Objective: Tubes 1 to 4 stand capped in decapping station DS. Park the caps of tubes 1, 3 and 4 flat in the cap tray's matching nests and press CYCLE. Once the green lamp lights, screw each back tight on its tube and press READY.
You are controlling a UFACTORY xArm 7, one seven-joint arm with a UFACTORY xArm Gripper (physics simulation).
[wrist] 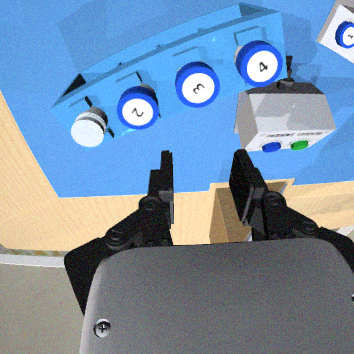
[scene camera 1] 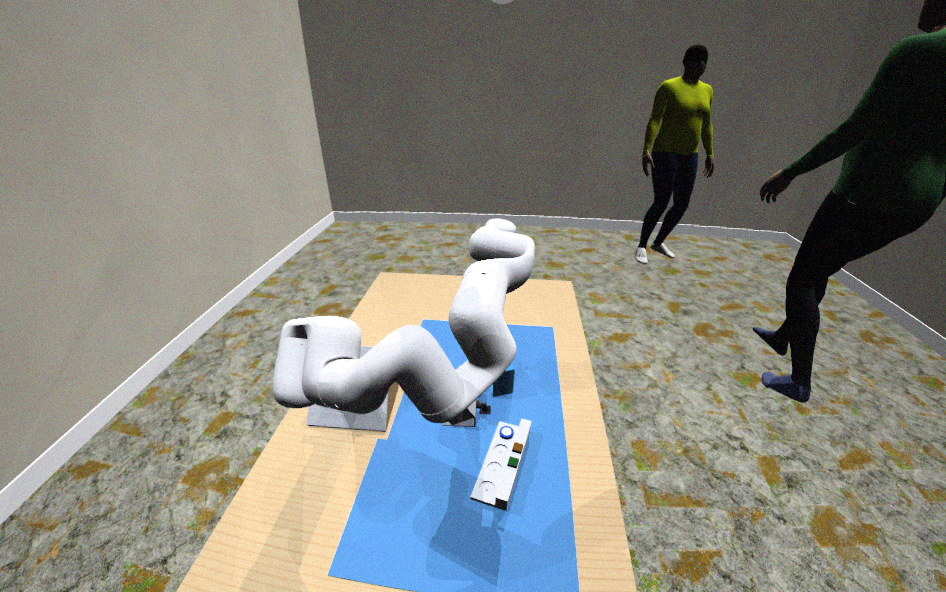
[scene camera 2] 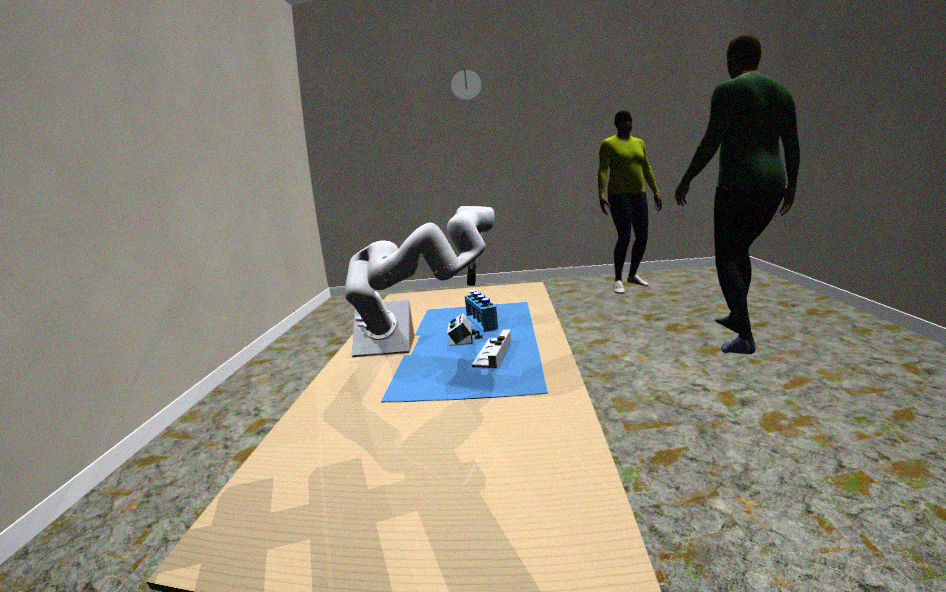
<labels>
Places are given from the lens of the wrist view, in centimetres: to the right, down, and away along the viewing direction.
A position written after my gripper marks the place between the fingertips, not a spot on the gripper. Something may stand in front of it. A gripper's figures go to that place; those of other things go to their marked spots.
my gripper [wrist: 201, 166]: 2, -1, 15
cap 2 [wrist: 137, 108]: -3, -5, 16
cap 3 [wrist: 196, 84]: 2, -7, 15
cap 4 [wrist: 259, 63]: 6, -8, 14
grey lamp box [wrist: 285, 111]: 14, -8, 24
The marked spots on the grey lamp box and the cap 4 are 12 cm apart.
</labels>
